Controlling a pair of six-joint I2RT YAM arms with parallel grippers.
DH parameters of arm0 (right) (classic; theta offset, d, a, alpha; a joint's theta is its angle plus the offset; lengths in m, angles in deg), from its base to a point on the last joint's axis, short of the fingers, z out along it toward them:
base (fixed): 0 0 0 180
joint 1: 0 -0.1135 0.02 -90
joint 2: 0 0 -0.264 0
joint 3: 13.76 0 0.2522 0
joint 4: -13.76 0 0.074 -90
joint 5: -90 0 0 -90
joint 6: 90 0.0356 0 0
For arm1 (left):
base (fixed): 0 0 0 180
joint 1: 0 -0.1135 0.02 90
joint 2: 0 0 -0.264 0
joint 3: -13.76 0 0.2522 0
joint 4: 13.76 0 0.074 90
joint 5: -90 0 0 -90
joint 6: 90 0.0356 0 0
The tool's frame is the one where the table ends.
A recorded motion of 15 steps. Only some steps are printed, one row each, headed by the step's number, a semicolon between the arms.
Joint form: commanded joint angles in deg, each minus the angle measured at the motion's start. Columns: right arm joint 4, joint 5, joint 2, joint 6, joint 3, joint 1; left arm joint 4, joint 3, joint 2, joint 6, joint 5, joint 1.
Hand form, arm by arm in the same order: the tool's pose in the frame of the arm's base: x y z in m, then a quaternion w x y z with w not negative. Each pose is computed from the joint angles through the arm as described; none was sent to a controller.
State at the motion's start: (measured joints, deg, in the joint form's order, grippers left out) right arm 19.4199 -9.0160 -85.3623 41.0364 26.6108 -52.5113; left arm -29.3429 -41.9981 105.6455 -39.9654 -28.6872 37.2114
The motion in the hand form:
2: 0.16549 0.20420 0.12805 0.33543 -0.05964 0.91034 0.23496; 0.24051 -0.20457 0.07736 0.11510 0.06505 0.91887 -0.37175
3: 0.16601 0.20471 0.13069 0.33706 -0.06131 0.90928 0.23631; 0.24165 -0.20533 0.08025 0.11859 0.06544 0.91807 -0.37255
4: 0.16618 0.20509 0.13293 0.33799 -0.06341 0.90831 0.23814; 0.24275 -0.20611 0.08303 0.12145 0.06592 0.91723 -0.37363
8: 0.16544 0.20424 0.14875 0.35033 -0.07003 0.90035 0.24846; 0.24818 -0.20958 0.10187 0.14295 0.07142 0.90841 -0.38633
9: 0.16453 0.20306 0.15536 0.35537 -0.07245 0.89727 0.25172; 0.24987 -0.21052 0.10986 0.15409 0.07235 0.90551 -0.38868
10: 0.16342 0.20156 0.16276 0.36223 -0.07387 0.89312 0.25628; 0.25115 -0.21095 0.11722 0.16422 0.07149 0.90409 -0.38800
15: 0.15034 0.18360 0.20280 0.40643 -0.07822 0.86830 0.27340; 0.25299 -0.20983 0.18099 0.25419 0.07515 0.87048 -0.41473
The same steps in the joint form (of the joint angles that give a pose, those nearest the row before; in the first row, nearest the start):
2: -4.13 -1.09 -0.48 -0.65 1.48 0.17; 12.97 1.84 2.41 1.02 1.61 0.23
3: -4.60 -1.01 -0.06 -0.90 1.82 0.20; 13.31 1.53 2.00 1.03 1.77 0.23
4: -4.97 -0.84 0.34 -1.12 2.05 0.21; 13.66 1.20 1.62 1.03 1.85 0.23
8: -7.26 -0.65 3.91 -2.17 2.88 0.22; 14.78 -0.25 -1.12 1.10 1.94 0.14
9: -8.39 -0.65 5.56 -2.59 3.14 0.22; 15.28 -0.75 -2.36 1.12 2.45 0.14
10: -9.40 -0.73 7.42 -2.96 3.36 0.21; 16.08 -1.24 -3.56 1.12 3.23 0.14
15: -16.02 -2.32 19.86 -5.25 3.45 0.13; 17.66 -3.38 -13.98 0.86 6.75 0.14

